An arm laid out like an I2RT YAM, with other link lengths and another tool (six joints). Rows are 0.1 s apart.
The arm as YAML. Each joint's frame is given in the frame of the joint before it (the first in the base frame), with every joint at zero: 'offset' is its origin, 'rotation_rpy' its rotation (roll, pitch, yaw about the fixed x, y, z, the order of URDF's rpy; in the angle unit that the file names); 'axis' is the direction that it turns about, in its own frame. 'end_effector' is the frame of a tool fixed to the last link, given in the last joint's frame.
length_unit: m
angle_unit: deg
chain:
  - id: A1
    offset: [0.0, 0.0, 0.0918]
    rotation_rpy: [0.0, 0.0, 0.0]
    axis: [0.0, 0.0, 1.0]
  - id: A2
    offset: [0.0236, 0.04, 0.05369]
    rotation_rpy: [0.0, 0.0, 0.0]
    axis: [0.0, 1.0, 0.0]
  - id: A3
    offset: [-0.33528, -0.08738, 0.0]
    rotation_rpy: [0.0, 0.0, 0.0]
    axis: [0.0, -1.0, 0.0]
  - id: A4
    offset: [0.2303, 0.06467, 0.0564]
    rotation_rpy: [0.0, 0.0, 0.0]
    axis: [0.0, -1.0, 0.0]
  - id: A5
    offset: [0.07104, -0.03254, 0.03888]
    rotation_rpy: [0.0, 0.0, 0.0]
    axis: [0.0, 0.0, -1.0]
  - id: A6
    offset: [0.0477, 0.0, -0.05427]
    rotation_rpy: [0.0, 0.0, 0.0]
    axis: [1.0, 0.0, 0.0]
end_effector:
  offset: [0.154, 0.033, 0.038]
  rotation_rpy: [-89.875, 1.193, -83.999]
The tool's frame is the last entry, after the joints.
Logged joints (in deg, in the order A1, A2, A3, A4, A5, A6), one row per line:
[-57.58, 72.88, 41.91, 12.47, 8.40, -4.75]
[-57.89, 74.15, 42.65, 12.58, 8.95, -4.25]
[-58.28, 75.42, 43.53, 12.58, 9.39, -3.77]
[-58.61, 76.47, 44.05, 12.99, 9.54, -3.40]
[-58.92, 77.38, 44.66, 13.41, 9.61, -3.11]
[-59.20, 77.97, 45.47, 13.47, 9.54, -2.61]
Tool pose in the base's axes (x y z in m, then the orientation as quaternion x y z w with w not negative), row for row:
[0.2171, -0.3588, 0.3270, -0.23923, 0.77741, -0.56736, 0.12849]
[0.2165, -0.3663, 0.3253, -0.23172, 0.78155, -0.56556, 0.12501]
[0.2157, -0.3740, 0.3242, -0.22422, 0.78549, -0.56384, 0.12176]
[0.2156, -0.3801, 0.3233, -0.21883, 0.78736, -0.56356, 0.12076]
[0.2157, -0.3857, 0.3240, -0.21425, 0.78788, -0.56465, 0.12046]
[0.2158, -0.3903, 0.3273, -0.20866, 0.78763, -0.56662, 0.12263]
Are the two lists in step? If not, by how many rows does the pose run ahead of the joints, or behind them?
They are in step.
